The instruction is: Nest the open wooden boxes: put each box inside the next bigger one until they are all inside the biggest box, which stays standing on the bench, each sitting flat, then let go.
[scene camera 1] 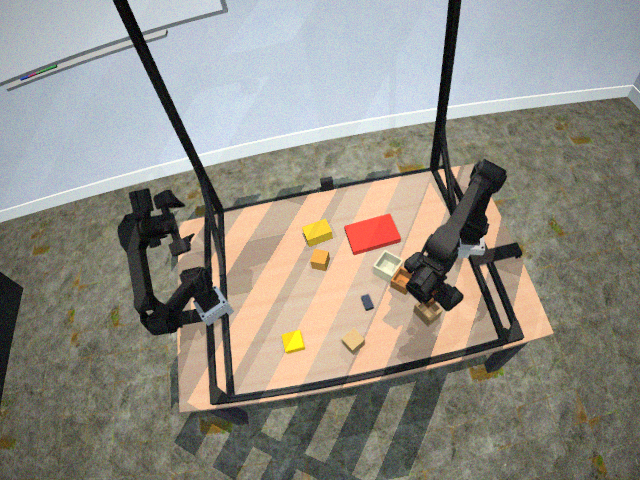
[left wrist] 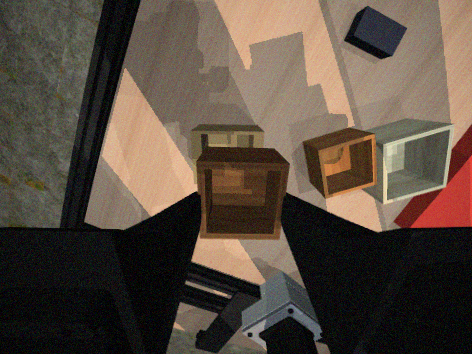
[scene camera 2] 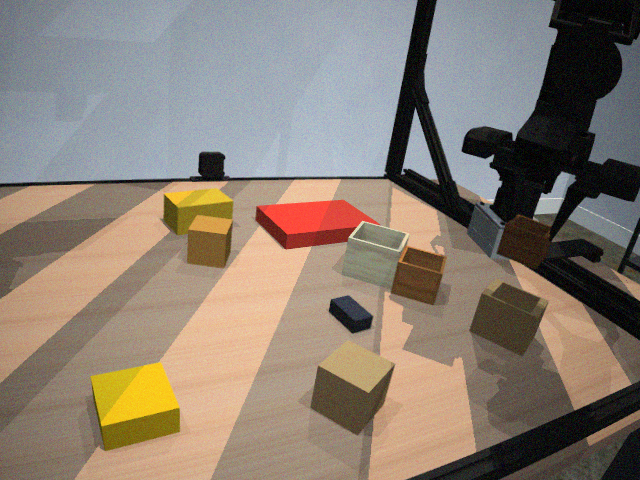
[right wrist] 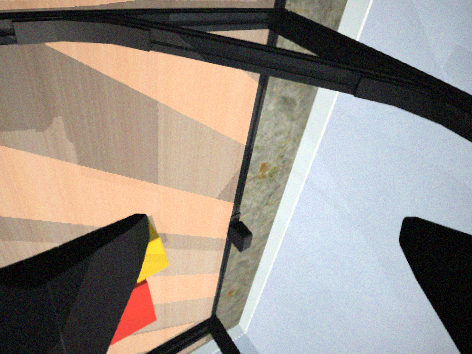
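Pixels of known places: left gripper, between the fingertips: point(left wrist: 240, 199) point(scene camera 2: 529, 232); right gripper, between the fingertips: point(scene camera 1: 189, 220) point(right wrist: 275, 228); left arm's base, origin of its link: point(scene camera 1: 470, 236) point(left wrist: 286, 334); right arm's base, origin of its link: point(scene camera 1: 209, 301).
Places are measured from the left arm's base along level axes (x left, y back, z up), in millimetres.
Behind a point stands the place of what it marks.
My left gripper point(scene camera 1: 433, 295) @[y -147, x 259, z 74 mm] point(scene camera 2: 526, 231) @[y -147, x 259, z 74 mm] point(left wrist: 240, 199) @[y -147, x 259, z 74 mm] is shut on the dark brown box point(scene camera 2: 526, 241) @[y -162, x 279, z 72 mm] point(left wrist: 243, 156) @[y -166, x 275, z 70 mm], held upright above the table. In the left wrist view it partly covers the open tan box point(scene camera 1: 428, 312) @[y -135, x 261, z -59 mm] point(scene camera 2: 501, 322) @[y -161, x 284, z -32 mm] point(left wrist: 227, 129) @[y -159, x 285, z -19 mm], which stands upright lower down. The orange-brown box point(scene camera 1: 400, 280) @[y -231, x 154, z -58 mm] point(scene camera 2: 416, 279) @[y -238, x 191, z -31 mm] point(left wrist: 316, 170) @[y -198, x 179, z -29 mm] stands upright close beside the larger pale green box point(scene camera 1: 387, 264) @[y -278, x 96, z -58 mm] point(scene camera 2: 369, 263) @[y -292, x 151, z -33 mm] point(left wrist: 420, 162) @[y -297, x 92, z -34 mm]; whether they touch is unclear. In scene camera 1 the arm hides the held box. My right gripper point(scene camera 1: 187, 219) @[y -873, x 155, z 231 mm] point(right wrist: 275, 228) @[y -873, x 155, z 231 mm] is open and empty, raised at the picture's left.
A red slab point(scene camera 1: 372, 233) @[y -338, x -11, z -36 mm] point(scene camera 2: 315, 219) @[y -347, x 3, z -37 mm] lies behind the pale box. A navy block point(scene camera 1: 367, 302) @[y -333, x 247, z -44 mm] point(scene camera 2: 351, 313) @[y -336, x 256, z -44 mm] point(left wrist: 377, 32) @[y -331, x 245, z -44 mm] and a solid tan block point(scene camera 1: 353, 339) @[y -361, x 386, z -12 mm] point(scene camera 2: 353, 384) @[y -371, x 410, z -12 mm] lie nearer the front. Two yellow blocks and an orange block point(scene camera 1: 320, 259) @[y -500, x 121, z -11 mm] point(scene camera 2: 209, 241) @[y -505, x 134, z -25 mm] lie farther left. Black frame bars edge the table.
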